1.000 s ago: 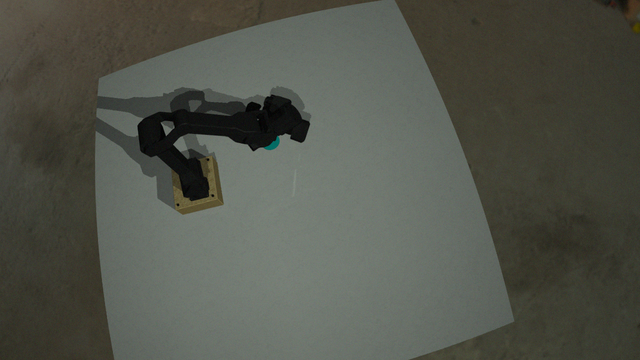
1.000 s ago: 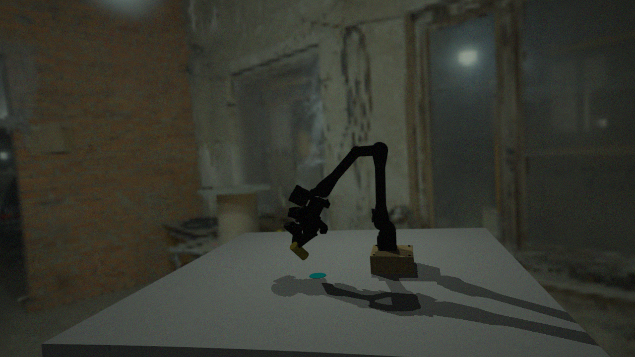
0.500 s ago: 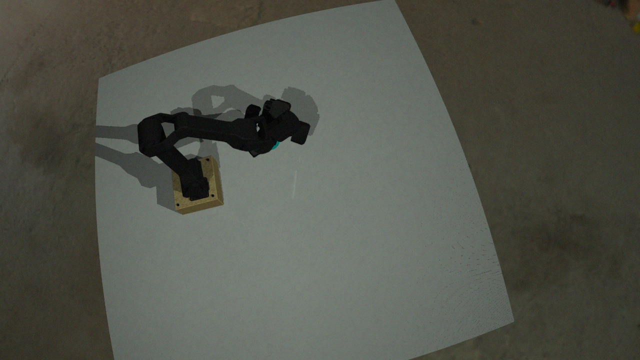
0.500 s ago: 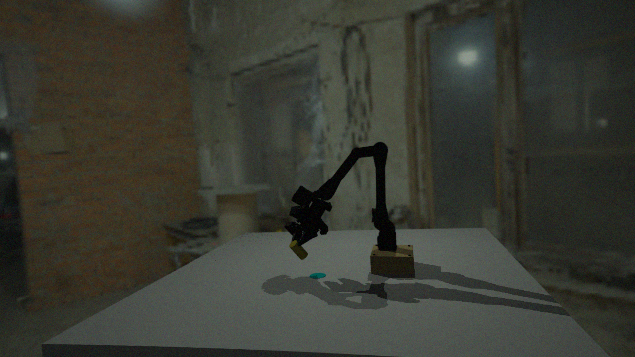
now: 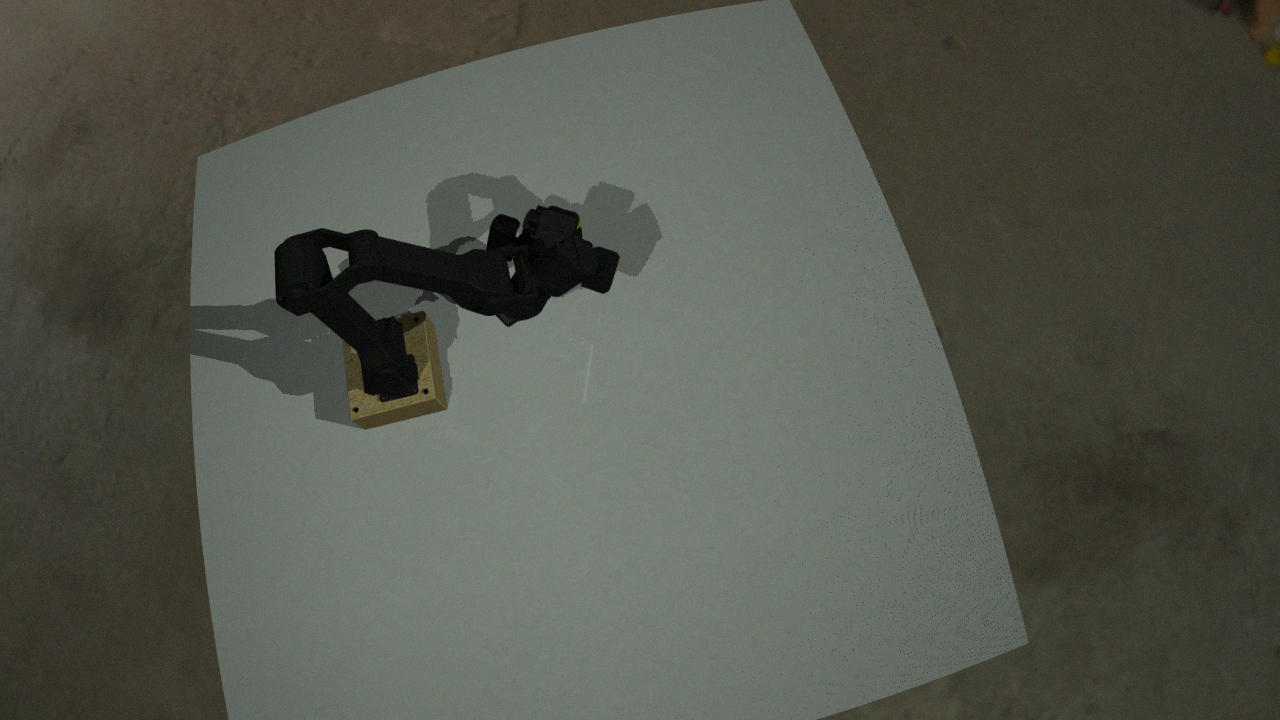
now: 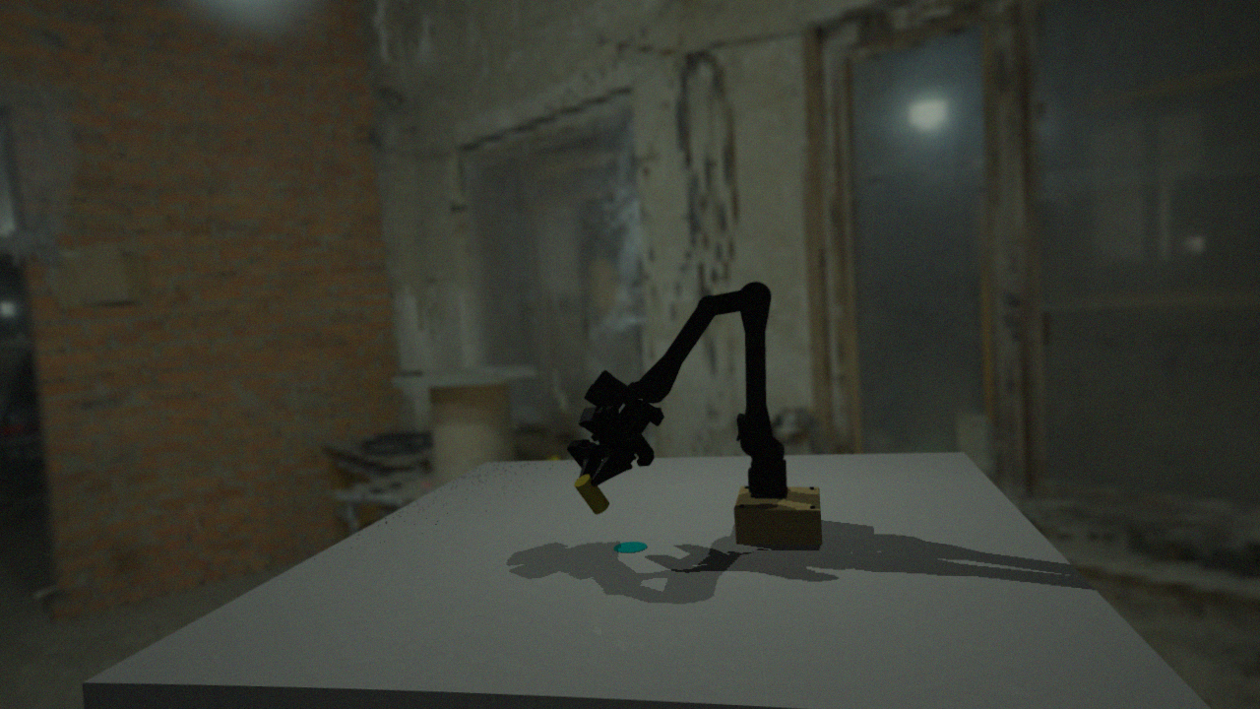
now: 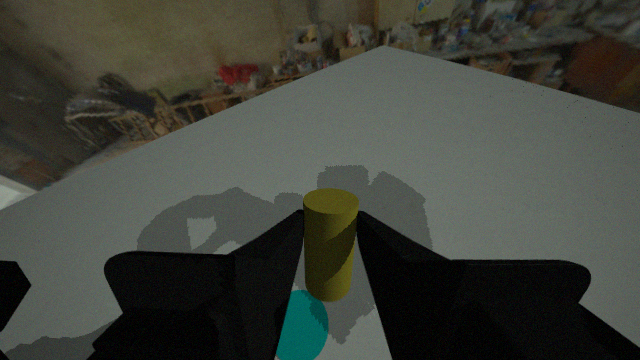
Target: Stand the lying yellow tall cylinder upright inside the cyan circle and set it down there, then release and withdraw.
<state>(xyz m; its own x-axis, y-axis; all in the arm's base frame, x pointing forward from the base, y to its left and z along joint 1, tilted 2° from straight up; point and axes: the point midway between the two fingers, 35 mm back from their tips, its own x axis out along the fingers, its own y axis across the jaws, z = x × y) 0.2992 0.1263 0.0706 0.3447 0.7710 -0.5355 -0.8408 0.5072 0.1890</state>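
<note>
The cyan circle is 12 cm below my gripper tip, 7 cm behind it and 2 cm to the right of it. The rest, counted from my gripper tip: yellow cylinder: 2 cm below, 1 cm to the right, 1 cm behind.
</note>
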